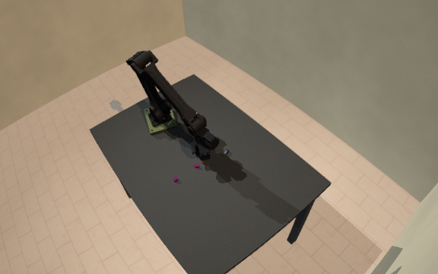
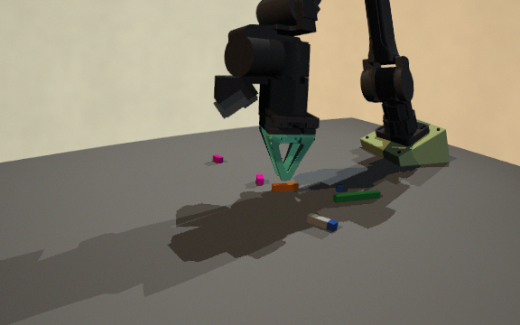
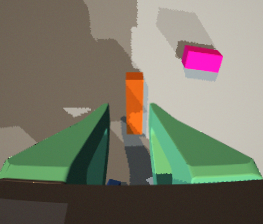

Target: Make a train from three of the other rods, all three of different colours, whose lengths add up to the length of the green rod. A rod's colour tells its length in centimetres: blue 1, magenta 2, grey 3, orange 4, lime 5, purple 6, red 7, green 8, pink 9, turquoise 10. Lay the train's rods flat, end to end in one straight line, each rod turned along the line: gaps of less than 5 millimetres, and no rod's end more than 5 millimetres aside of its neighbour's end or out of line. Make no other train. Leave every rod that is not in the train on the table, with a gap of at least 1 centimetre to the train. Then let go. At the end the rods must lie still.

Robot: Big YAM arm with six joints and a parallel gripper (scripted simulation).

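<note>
Now: hand 1 cm past the orange rod and 3 cm above it. Round my hand: grey rod: 1 cm ahead, 12 cm to the left, 3 cm below; then magenta rod: 2 cm ahead, 5 cm to the right, 3 cm below; then green rod: 9 cm behind, 7 cm to the left, 3 cm below.
</note>
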